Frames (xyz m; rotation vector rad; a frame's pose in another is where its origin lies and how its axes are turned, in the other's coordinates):
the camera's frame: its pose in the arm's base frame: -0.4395 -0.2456 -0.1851 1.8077 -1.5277 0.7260
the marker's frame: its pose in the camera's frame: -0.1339 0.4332 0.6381 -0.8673 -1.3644 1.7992
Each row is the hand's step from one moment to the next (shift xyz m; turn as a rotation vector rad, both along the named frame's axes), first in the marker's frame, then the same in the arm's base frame.
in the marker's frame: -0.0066 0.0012 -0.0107 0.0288 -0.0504 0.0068
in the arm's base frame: 0.0025 -0.0054 0.0111 -0.0325 -0.0316 -0.0369
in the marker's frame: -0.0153 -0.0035 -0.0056 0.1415 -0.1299 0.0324
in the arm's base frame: 0.0116 -0.0100 0.0066 -0.1406 -0.0545 -0.1233
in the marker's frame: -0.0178 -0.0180 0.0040 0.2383 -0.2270 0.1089
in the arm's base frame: 0.0148 -0.0194 -0.0079 -0.2191 -0.0766 -0.2574
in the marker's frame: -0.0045 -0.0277 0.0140 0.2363 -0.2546 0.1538
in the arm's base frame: 0.0045 -0.0195 -0.0242 -0.2061 -0.0827 -0.3082
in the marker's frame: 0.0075 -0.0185 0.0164 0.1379 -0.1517 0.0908
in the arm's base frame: -0.0042 -0.0069 -0.0245 -0.1204 -0.0505 -0.1823
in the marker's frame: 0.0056 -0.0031 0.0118 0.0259 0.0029 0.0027
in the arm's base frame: -0.0015 0.0039 -0.0128 -0.0224 0.0116 -0.0069
